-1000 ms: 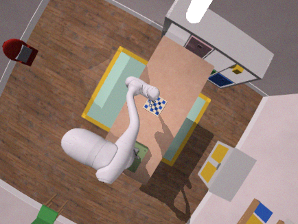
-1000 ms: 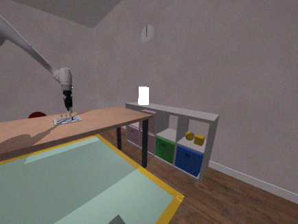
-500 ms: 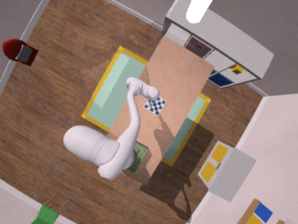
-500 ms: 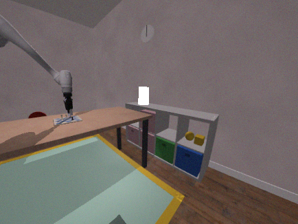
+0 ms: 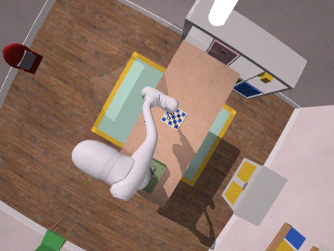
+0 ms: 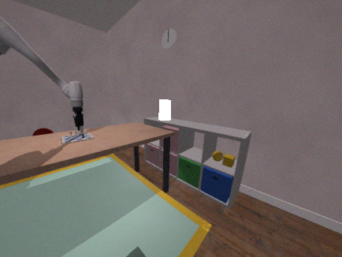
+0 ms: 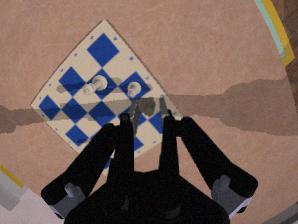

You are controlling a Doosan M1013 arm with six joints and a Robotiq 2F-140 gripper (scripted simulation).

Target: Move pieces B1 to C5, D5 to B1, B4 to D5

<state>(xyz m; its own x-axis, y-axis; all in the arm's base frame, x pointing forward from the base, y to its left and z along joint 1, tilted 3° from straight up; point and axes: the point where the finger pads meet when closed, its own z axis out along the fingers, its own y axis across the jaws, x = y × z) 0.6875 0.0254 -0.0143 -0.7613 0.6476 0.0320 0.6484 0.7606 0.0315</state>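
My hand is 120 mm to the left of the dark chess piece, 30 mm above it and 20 mm past it. Also, from my hand: chessboard (70 mm to the right, 50 mm below, 50 mm behind).
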